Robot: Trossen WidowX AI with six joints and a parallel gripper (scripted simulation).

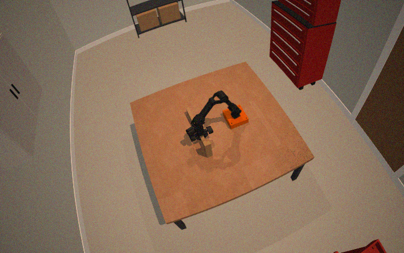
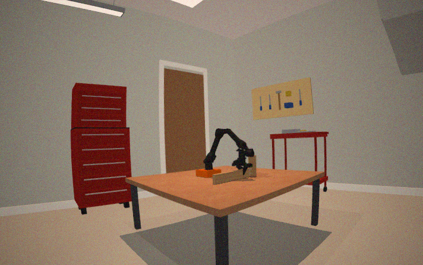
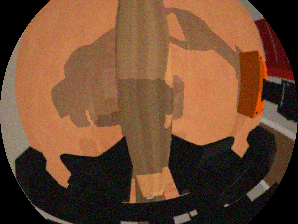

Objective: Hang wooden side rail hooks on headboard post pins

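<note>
Right now the headboard post is 20 mm ahead of my gripper tip, 130 mm to the left of it and 60 mm above it.
</note>
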